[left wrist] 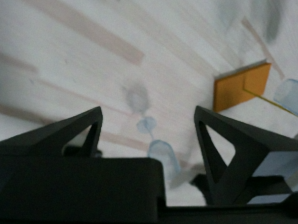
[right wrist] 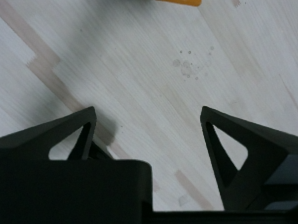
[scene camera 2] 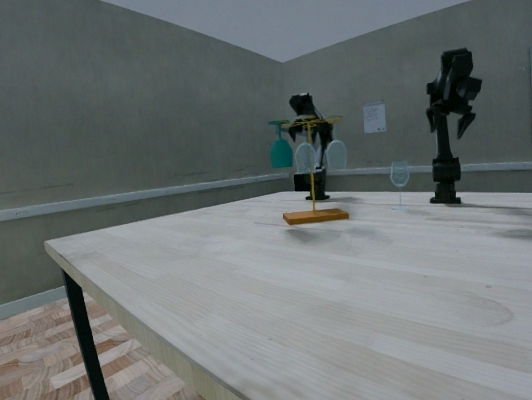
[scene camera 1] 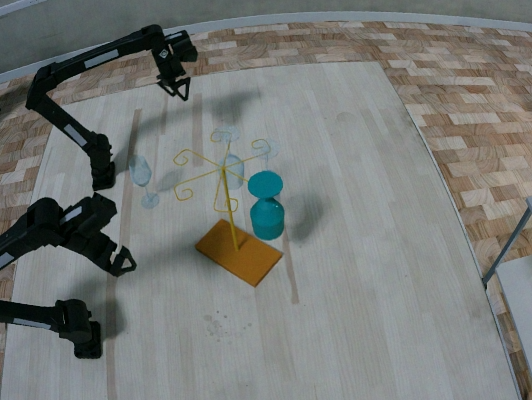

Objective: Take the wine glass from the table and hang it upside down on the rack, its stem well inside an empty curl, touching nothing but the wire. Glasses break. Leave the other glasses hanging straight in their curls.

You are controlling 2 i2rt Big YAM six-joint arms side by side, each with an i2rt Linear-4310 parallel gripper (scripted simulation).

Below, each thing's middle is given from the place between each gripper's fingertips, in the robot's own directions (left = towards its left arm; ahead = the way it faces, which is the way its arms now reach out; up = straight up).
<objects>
I see my left gripper (scene camera 2: 444, 136) 19 cm above the clear wine glass (scene camera 1: 140, 172), 18 cm to the left of it and 14 cm past it. The rest, counted from my left hand: teal glass (scene camera 1: 267, 215) 49 cm to the right, 23 cm ahead, 2 cm above; yellow wire rack (scene camera 1: 251, 260) 42 cm to the right, 14 cm ahead, 9 cm below.
My right gripper (scene camera 1: 122, 258) is now 250 mm short of the yellow wire rack, 190 mm to the right of it and 130 mm above it. Round my right hand: teal glass (340 mm ahead, 130 mm to the left, 20 mm below); clear wine glass (20 mm behind, 430 mm to the left, 240 mm below).
</objects>
